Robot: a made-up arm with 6 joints. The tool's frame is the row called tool. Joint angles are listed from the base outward. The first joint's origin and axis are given. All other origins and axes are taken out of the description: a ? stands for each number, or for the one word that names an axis. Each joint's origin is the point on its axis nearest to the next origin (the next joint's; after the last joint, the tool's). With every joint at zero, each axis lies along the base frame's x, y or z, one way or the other. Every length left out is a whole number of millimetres.
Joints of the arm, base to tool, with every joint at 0 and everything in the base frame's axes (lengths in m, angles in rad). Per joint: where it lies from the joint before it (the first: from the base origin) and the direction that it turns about. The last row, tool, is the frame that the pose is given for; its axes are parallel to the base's.
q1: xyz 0 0 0.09 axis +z
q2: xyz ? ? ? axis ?
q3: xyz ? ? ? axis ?
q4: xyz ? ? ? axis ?
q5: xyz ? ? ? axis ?
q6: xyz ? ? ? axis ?
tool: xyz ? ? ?
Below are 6 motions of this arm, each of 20 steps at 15 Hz.
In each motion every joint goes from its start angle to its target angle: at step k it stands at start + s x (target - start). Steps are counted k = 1, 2, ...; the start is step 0. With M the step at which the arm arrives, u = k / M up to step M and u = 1 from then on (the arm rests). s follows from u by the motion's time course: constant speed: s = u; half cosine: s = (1 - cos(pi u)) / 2; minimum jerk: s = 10 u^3 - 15 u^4 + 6 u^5.
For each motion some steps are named. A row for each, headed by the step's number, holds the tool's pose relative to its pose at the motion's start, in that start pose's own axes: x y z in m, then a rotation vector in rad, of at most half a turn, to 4 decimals.
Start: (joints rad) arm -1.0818 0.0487 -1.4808 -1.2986 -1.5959 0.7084
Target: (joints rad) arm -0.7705 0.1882 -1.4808 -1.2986 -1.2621 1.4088
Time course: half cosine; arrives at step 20
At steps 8, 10, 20:
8: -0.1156 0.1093 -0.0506 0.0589 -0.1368 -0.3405
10: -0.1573 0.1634 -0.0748 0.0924 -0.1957 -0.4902
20: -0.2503 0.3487 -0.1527 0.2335 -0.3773 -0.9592

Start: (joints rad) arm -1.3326 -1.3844 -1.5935 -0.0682 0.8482 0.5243
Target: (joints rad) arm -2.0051 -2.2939 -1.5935 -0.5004 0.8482 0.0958
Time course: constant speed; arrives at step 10
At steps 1, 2, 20:
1: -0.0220 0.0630 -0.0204 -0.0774 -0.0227 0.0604
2: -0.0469 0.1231 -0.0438 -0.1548 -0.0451 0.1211
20: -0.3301 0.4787 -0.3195 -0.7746 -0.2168 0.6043

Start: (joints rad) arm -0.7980 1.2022 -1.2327 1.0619 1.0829 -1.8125
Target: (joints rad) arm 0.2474 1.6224 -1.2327 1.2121 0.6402 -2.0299
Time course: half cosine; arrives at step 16
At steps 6, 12, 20:
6: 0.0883 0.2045 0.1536 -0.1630 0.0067 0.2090
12: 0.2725 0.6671 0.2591 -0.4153 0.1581 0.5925
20: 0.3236 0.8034 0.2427 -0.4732 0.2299 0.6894

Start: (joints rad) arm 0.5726 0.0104 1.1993 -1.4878 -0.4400 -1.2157
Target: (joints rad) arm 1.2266 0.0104 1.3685 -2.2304 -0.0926 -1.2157
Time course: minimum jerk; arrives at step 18
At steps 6, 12, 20:
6: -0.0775 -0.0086 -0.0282 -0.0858 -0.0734 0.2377
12: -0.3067 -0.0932 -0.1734 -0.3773 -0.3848 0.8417
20: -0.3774 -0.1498 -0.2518 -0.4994 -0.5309 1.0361

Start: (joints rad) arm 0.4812 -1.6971 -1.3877 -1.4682 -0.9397 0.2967
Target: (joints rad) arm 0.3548 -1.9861 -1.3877 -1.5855 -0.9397 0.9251
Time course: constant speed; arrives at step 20
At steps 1, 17, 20:
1: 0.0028 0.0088 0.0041 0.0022 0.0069 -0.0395
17: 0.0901 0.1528 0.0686 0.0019 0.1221 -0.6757
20: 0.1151 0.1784 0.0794 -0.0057 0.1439 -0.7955

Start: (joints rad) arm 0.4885 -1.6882 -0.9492 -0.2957 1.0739 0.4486
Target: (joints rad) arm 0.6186 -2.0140 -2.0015 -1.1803 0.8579 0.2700
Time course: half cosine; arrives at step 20
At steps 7, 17, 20:
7: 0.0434 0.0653 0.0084 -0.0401 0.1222 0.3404
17: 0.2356 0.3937 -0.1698 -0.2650 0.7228 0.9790
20: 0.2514 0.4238 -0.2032 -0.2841 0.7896 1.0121

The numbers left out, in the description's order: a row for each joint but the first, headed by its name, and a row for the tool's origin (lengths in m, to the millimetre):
q2: xyz -0.02 0.22 0, axis +y
q3: xyz 0.09 0 -0.11, axis +x
q4: xyz 0 -0.07 0.51, axis -z
q5: xyz -0.04 0.07 0, axis -y
q6: xyz -0.02 0 0.46, axis -z
tool: xyz -0.18 -0.05 0

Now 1 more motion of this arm.
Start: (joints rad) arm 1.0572 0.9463 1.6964 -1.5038 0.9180 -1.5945
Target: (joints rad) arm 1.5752 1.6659 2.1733 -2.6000 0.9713 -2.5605
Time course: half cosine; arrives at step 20
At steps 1, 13, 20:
1: -0.0004 -0.0003 0.0008 -0.0007 -0.0025 0.0062
13: 0.1433 -0.1263 0.0864 -0.0915 -0.1912 0.8699
20: 0.2648 -0.2216 0.0863 -0.0958 -0.2810 1.2562

